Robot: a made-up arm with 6 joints.
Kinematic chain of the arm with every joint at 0, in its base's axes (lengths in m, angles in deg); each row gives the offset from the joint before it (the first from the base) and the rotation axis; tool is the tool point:
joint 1: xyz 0 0 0.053 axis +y
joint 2: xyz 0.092 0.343 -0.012 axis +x
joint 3: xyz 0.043 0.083 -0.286 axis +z
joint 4: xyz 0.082 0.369 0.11 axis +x
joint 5: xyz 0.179 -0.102 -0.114 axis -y
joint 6: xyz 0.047 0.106 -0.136 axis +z
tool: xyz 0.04 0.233 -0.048
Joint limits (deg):
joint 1: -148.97..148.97
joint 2: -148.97..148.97
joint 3: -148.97..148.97
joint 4: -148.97..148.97
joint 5: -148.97..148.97
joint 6: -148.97..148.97
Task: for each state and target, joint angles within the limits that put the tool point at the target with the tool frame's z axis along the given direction. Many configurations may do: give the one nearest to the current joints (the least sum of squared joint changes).
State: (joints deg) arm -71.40 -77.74 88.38 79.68 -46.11 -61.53
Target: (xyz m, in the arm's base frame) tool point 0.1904 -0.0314 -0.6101 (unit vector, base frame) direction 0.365 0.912 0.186
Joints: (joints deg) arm -96.06 -58.19 131.23 48.19 -30.64 -57.01
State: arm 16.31 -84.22 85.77 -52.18 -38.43 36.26
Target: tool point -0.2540 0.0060 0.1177 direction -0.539 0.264 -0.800
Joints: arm 1.81 -108.78 98.42 -38.44 -49.10 70.06
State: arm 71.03 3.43 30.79 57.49 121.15 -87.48
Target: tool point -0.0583 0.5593 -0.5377 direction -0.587 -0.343 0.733
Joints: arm 43.62 -34.86 33.12 66.38 103.42 -120.04
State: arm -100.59 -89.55 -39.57 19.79 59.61 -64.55
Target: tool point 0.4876 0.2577 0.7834 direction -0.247 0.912 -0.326
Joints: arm -78.61 -45.11 -21.55 -24.16 32.21 -79.32
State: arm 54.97 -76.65 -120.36 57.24 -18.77 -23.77
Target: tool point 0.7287 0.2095 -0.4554 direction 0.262 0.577 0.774
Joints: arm 58.31 -113.91 -106.44 44.82 -67.43 -20.78
